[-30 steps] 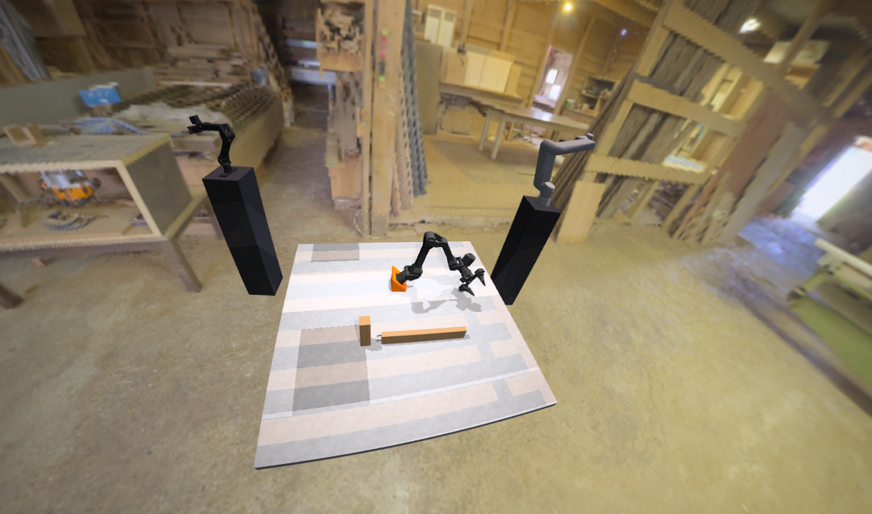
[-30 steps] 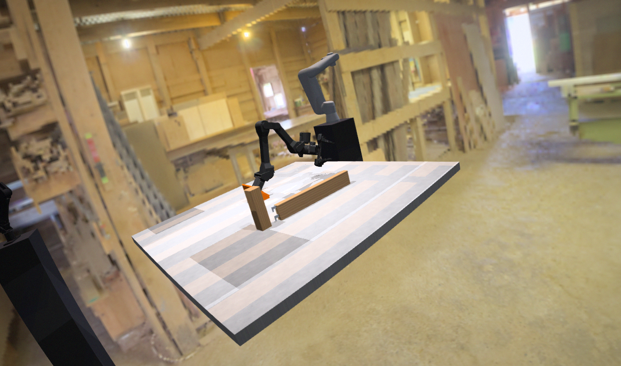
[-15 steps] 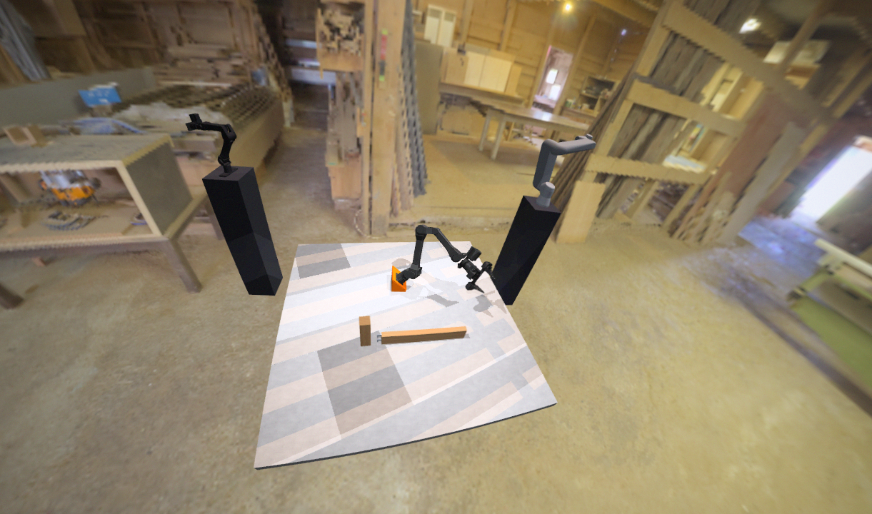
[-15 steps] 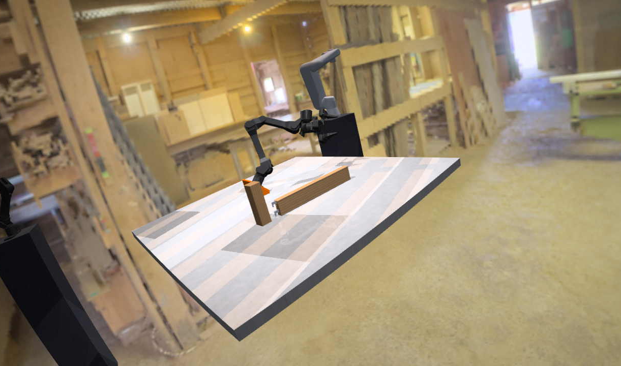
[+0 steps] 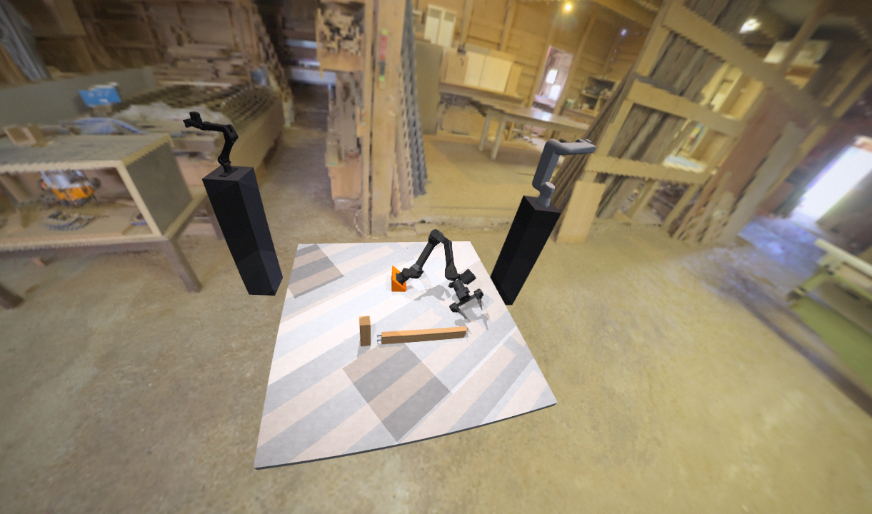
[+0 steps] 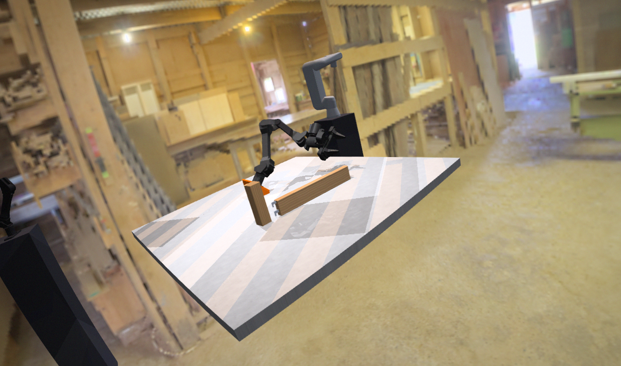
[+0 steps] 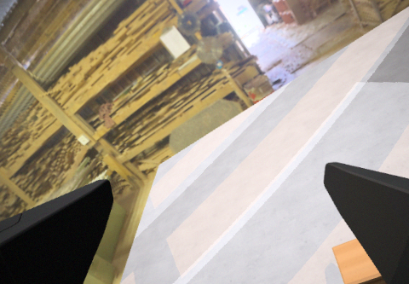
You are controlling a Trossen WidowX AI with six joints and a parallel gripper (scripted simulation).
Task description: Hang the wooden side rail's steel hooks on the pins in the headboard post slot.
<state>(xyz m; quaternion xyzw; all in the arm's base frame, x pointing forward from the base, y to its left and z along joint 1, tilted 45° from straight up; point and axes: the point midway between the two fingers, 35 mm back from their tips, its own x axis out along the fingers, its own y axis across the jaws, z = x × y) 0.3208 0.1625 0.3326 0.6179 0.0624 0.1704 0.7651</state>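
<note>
Right now the headboard post is 4 cm ahead of my gripper tip, 53 cm to the right of it and 9 cm below it.
</note>
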